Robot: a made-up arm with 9 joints. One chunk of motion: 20 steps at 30 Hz.
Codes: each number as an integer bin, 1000 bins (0 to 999) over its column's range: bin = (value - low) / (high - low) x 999, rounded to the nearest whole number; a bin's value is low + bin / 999 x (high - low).
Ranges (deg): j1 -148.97..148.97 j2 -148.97..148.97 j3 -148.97..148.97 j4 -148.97..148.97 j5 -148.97..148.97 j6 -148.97..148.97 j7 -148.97..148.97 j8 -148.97..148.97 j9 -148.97..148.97
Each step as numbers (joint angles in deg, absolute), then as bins.
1 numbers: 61.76 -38.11 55.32 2.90 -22.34 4.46 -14.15 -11.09 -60.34
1 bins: 707 372 685 509 425 514 452 462 297
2 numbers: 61.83 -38.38 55.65 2.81 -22.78 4.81 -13.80 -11.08 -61.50
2 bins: 707 371 686 509 423 516 453 462 293
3 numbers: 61.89 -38.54 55.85 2.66 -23.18 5.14 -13.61 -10.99 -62.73
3 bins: 707 370 687 508 422 517 454 463 289
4 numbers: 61.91 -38.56 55.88 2.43 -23.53 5.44 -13.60 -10.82 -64.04
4 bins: 707 370 687 508 421 518 454 463 285
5 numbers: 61.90 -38.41 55.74 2.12 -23.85 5.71 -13.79 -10.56 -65.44
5 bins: 707 371 686 507 420 519 453 464 280
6 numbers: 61.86 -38.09 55.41 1.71 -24.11 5.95 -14.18 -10.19 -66.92
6 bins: 707 372 685 505 419 519 452 465 275
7 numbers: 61.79 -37.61 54.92 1.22 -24.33 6.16 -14.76 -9.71 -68.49
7 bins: 707 373 684 504 418 520 450 467 270
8 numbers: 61.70 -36.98 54.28 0.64 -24.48 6.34 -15.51 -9.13 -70.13
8 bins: 706 376 682 502 417 521 447 469 264
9 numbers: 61.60 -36.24 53.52 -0.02 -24.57 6.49 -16.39 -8.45 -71.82
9 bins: 706 378 679 499 417 521 445 471 259
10 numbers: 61.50 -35.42 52.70 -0.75 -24.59 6.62 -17.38 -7.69 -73.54
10 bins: 706 381 676 497 417 522 441 474 253
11 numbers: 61.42 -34.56 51.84 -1.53 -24.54 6.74 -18.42 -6.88 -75.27
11 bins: 705 384 673 494 417 522 438 476 247
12 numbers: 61.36 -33.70 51.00 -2.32 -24.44 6.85 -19.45 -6.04 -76.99
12 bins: 705 387 671 492 418 522 434 479 241
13 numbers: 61.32 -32.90 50.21 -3.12 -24.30 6.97 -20.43 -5.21 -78.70
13 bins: 705 389 668 489 418 523 431 482 236
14 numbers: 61.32 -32.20 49.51 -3.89 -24.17 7.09 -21.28 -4.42 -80.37
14 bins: 705 392 666 486 418 523 428 485 230
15 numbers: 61.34 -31.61 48.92 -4.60 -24.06 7.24 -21.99 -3.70 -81.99
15 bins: 705 394 664 484 419 524 426 487 225
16 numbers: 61.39 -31.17 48.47 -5.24 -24.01 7.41 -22.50 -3.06 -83.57
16 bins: 705 395 662 482 419 524 424 489 219
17 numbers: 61.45 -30.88 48.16 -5.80 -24.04 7.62 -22.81 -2.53 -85.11
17 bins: 706 396 661 480 419 525 423 491 214
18 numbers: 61.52 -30.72 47.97 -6.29 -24.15 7.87 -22.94 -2.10 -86.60
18 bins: 706 396 660 478 419 526 423 492 209
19 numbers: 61.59 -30.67 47.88 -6.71 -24.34 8.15 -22.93 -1.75 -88.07
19 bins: 706 397 660 477 418 527 423 494 204
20 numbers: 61.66 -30.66 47.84 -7.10 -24.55 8.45 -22.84 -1.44 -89.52
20 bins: 706 397 660 476 417 528 423 495 199
